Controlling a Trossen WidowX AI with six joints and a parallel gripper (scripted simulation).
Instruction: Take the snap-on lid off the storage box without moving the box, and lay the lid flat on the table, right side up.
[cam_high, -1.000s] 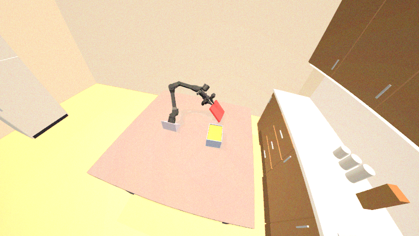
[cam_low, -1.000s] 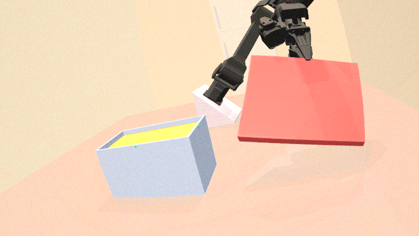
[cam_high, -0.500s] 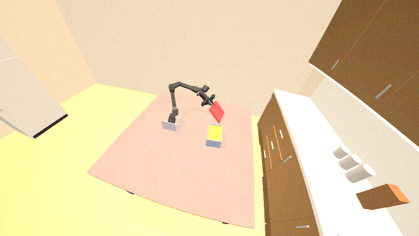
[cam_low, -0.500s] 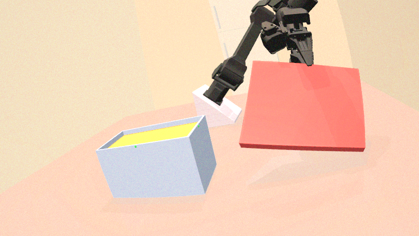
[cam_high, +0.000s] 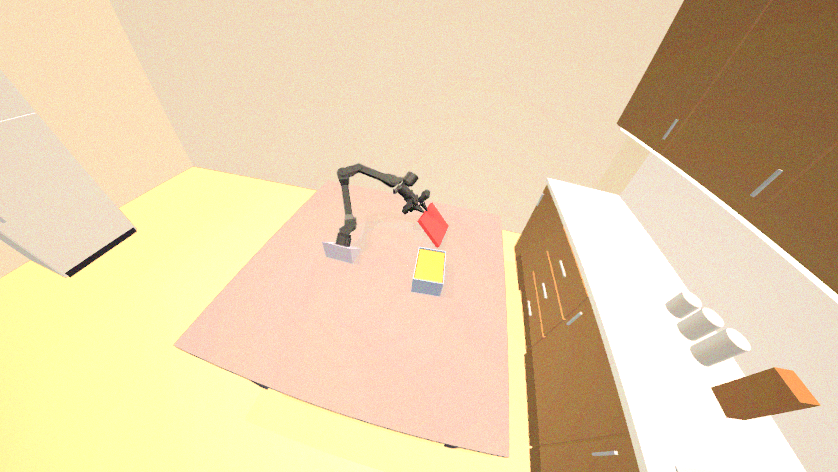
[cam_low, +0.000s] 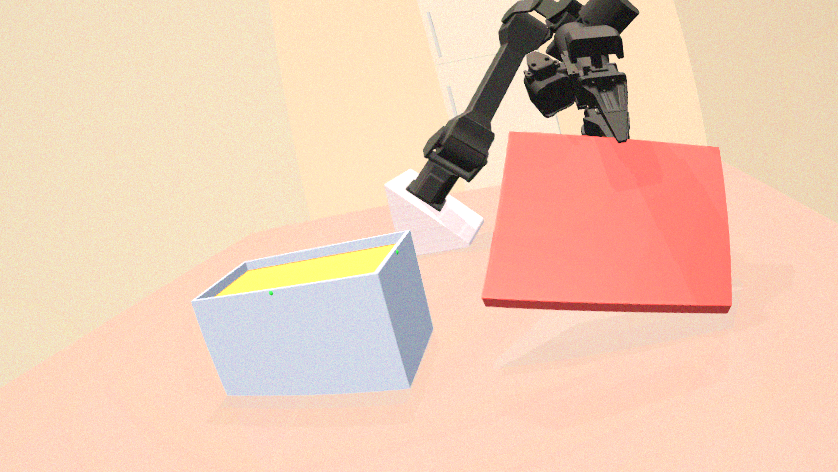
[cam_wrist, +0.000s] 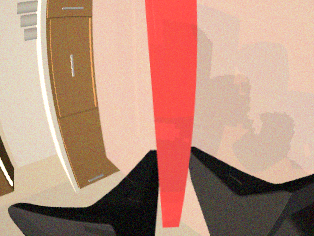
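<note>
The red lid lies 6 cm ahead of my gripper tip, 5 cm below it and 2 cm to the right of it. From my gripper tip the other things lie so: pale blue storage box 33 cm to the right, 10 cm below, 7 cm ahead.
</note>
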